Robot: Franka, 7 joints.
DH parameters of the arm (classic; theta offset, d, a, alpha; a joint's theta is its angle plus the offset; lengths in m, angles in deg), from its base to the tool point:
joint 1: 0 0.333 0 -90
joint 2: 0 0 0 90
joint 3: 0 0.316 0.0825 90
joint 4: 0 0 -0.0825 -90
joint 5: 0 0.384 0 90
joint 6: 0 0 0.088 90
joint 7: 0 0.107 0 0
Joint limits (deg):
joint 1: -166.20..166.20
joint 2: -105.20..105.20
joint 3: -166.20..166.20
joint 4: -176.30..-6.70
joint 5: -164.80..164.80
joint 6: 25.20..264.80
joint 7: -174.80..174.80
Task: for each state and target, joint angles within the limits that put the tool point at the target. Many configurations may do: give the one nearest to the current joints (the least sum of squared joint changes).
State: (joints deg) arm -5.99 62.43 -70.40 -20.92 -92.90 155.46 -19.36
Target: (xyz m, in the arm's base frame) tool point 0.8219 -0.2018 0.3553
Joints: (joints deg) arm -2.03 79.26 -66.32 -23.15 -93.88 162.66 -19.36
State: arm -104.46 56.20 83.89 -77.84 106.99 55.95 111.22
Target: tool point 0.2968 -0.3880 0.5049
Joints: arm -119.85 60.31 79.91 -113.69 88.91 35.73 111.22
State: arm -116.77 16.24 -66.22 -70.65 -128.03 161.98 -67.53
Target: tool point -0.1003 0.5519 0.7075
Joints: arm -155.44 8.35 -115.20 -88.07 -137.82 179.56 -67.53
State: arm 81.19 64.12 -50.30 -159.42 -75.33 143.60 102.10
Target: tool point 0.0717 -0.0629 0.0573
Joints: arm 79.14 56.40 -30.72 -175.10 -77.14 154.68 102.10
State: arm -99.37 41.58 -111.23 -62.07 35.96 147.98 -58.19
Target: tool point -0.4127 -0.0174 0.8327
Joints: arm -85.43 59.91 -137.54 -106.44 34.58 135.15 -58.19
